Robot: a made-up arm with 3 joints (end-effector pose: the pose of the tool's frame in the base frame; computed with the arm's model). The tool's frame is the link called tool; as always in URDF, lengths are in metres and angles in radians.
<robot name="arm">
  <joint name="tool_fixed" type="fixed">
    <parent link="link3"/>
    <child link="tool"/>
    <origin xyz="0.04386 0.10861 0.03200" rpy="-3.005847 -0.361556 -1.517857"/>
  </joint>
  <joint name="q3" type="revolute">
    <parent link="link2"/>
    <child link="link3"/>
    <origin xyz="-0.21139 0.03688 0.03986" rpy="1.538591 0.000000 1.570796"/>
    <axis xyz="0 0 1"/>
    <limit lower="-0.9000" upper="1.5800"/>
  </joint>
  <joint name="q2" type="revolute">
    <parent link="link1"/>
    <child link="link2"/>
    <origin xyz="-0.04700 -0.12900 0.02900" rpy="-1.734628 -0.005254 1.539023"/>
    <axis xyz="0 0 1"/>
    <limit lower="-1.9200" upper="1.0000"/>
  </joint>
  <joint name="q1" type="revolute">
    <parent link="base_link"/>
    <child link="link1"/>
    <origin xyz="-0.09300 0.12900 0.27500" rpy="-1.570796 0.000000 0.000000"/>
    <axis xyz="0 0 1"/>
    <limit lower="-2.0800" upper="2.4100"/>
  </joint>
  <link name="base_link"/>
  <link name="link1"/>
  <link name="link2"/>
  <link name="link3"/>
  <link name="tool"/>
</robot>
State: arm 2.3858 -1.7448 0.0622
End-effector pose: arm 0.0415 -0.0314 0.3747 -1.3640 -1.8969 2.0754
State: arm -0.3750 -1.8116 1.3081
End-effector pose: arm -0.2607 -0.0476 0.3563 1.6634 1.2957 -0.3326
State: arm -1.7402 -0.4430 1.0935
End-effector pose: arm -0.3656 0.0940 0.0521 1.1736 -0.9958 -0.0974
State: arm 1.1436 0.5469 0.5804
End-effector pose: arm 0.0779 0.2139 0.5938 -0.5777 1.1974 -0.3420
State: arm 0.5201 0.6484 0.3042
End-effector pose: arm -0.1359 0.2042 0.6427 -0.5240 0.6648 -0.2045
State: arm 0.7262 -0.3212 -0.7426
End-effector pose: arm -0.0071 -0.0475 0.5367 0.6063 0.9821 0.7556
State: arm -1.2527 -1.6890 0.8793
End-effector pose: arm -0.2581 -0.0467 0.1622 1.4609 0.2294 0.6661
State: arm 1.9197 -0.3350 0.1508
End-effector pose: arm 0.2294 0.0130 0.3544 0.3386 2.2987 -0.4775
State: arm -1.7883 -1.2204 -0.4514
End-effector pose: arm -0.1351 -0.0717 0.1343 0.2185 -1.2333 1.5521
